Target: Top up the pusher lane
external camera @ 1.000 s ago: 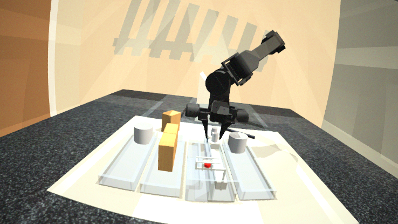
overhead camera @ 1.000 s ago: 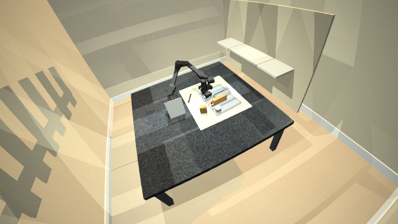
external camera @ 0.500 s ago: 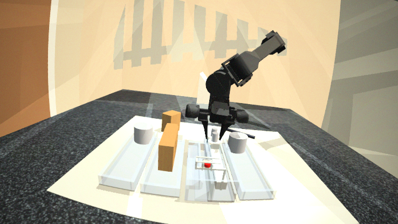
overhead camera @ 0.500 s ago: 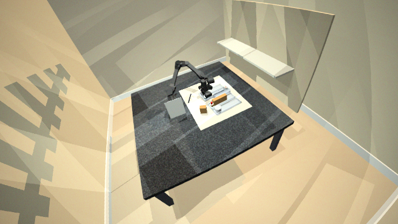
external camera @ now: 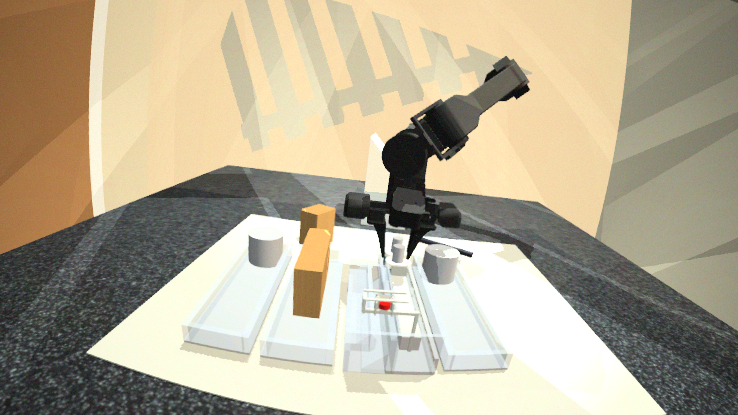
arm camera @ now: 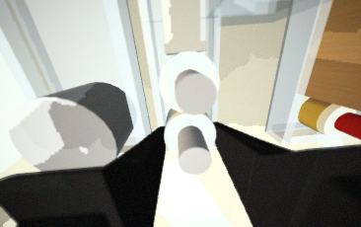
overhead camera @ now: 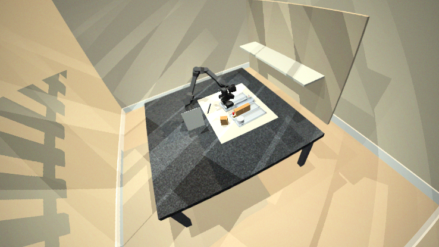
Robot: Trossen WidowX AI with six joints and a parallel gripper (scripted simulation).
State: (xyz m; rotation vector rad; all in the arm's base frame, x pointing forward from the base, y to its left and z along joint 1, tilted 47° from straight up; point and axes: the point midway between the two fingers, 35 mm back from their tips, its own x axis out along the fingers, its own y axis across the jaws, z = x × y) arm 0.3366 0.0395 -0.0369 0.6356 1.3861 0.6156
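The sprung lane lies 140 mm ahead of my gripper tip, 20 mm to the right of it and 10 mm below it. Round my gripper tip: black rod (140 mm behind, 110 mm to the left, 20 mm below); then red mark (220 mm ahead, 40 mm above, 30 mm to the right).
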